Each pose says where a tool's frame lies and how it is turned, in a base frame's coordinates. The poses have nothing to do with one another.
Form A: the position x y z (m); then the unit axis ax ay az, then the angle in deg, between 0 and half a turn.
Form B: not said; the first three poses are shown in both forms.
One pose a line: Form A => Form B
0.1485 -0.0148 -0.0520 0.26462 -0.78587 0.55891 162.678 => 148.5 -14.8 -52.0 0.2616 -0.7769 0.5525 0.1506
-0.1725 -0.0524 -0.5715 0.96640 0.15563 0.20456 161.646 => -172.5 -52.4 -571.5 0.9540 0.1536 0.2019 0.1595
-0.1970 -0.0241 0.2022 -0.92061 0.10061 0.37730 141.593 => -197.0 -24.1 202.2 -0.8694 0.0950 0.3563 0.3289
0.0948 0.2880 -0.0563 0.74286 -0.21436 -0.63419 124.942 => 94.8 288.0 -56.3 0.6588 -0.1901 -0.5624 0.4622
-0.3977 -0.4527 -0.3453 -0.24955 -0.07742 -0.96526 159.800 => -397.7 -452.7 -345.3 -0.2457 -0.0762 -0.9503 0.1754
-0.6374 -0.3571 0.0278 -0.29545 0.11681 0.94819 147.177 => -637.4 -357.1 27.8 -0.2834 0.1121 0.9096 0.2825
